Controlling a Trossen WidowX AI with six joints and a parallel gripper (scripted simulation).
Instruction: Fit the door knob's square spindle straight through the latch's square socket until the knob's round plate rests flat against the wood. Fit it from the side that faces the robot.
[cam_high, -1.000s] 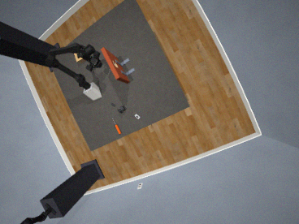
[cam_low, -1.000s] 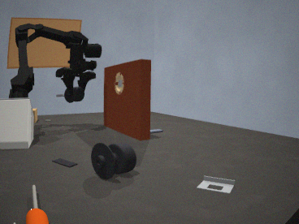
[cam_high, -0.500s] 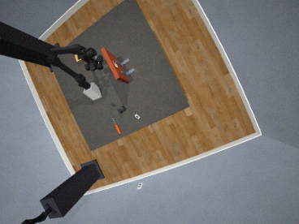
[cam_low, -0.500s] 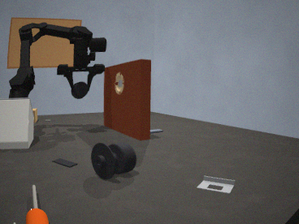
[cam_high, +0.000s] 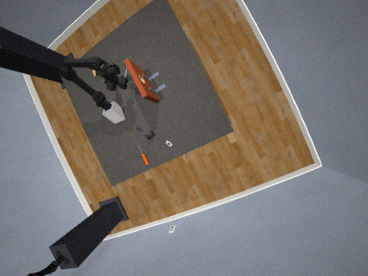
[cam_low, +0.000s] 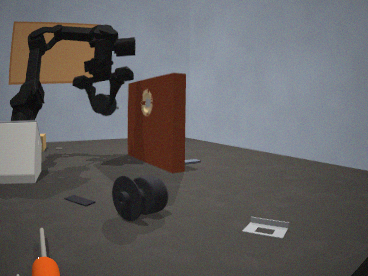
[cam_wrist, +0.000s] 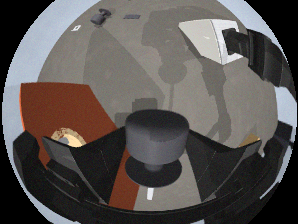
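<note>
Now: the red-brown wooden door panel 14 cm ahead of my hand, 5 cm below it and 4 cm to the right of it. Also, from my hand: dark spool-shaped knob: 42 cm to the right, 17 cm below, 3 cm behind; then flat dark plate: 33 cm to the right, 20 cm below, 11 cm behind; then tan block: 34 cm to the left, 24 cm behind, 17 cm below.
</note>
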